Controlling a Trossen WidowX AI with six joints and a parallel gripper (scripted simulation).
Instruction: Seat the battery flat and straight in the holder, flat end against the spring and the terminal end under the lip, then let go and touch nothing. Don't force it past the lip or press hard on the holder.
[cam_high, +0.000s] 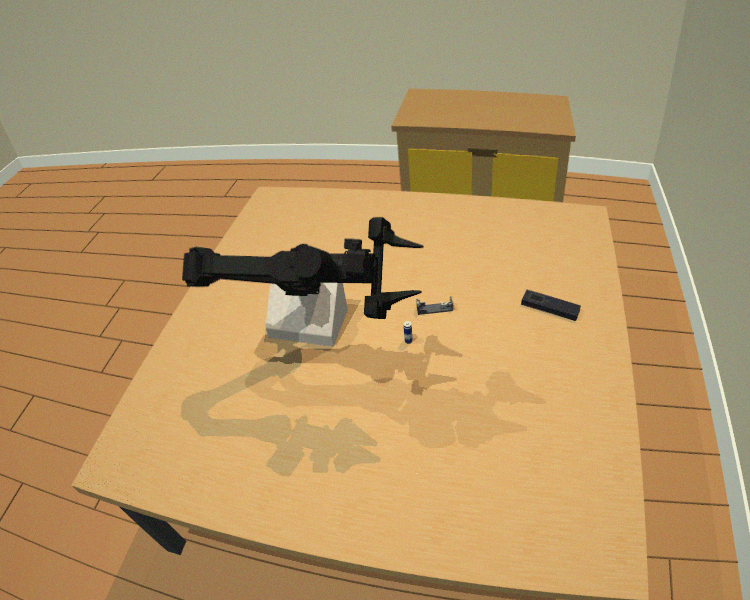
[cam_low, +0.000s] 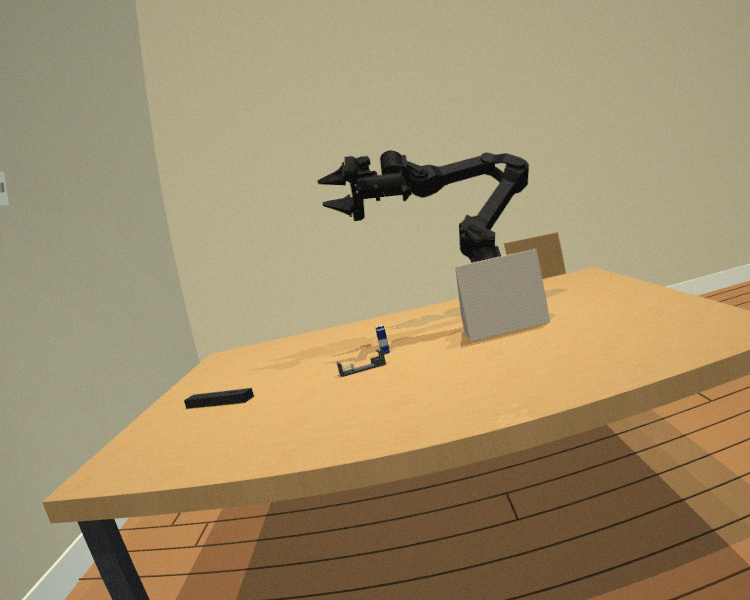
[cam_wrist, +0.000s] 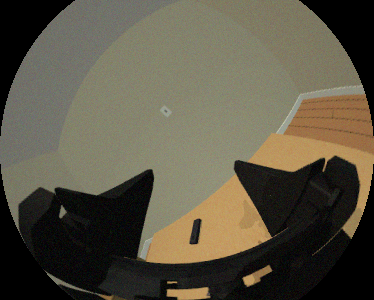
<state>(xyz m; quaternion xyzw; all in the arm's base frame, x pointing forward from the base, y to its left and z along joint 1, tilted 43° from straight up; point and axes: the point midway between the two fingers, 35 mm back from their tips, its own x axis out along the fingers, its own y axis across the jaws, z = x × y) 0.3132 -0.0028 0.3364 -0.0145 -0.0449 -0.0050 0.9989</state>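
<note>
My gripper tip is now 70 mm past the battery, 170 mm to the right of it and 360 mm above it. Round my gripper tip: dark remote control: 310 mm ahead, 330 mm to the left, 380 mm below.
</note>
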